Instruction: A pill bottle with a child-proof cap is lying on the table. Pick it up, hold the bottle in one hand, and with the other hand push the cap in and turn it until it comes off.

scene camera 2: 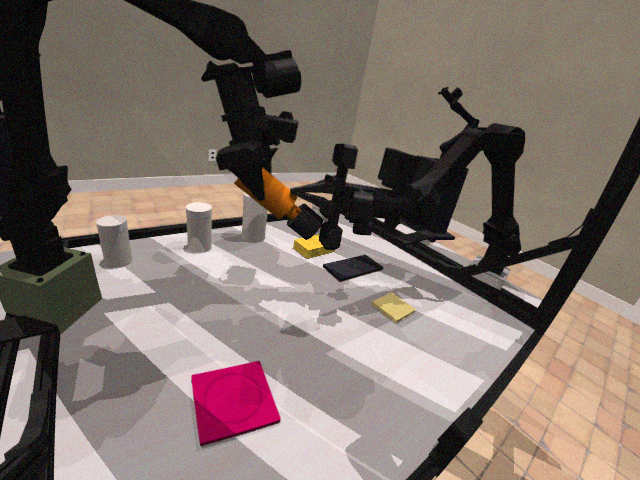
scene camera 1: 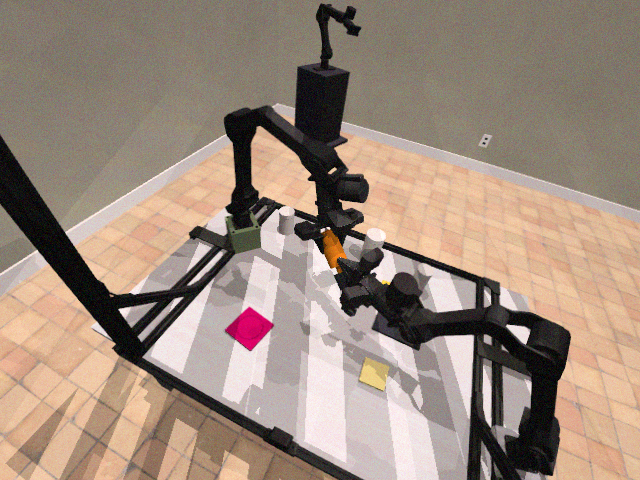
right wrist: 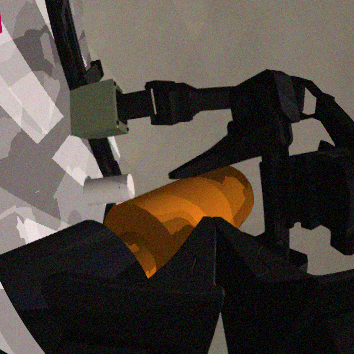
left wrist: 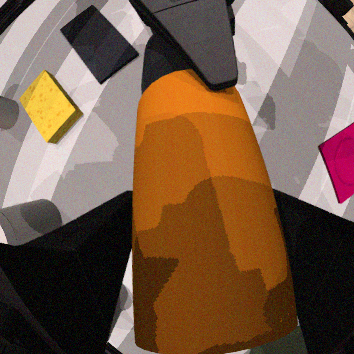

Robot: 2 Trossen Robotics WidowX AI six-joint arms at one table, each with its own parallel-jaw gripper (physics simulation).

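Note:
An orange pill bottle is held tilted above the table, neck end lower. My left gripper is shut on the bottle's body. The dark cap is at the end of the neck, with orange neck showing beside it; scene camera 1 does not show it clearly. My right gripper is shut and empty. Its fingertips are at the bottle's shoulder, beside the cap; whether they touch is unclear.
White cylinders stand at the back. A yellow sponge and a black pad lie below the arms. A yellow notepad and a pink coaster lie nearer the front.

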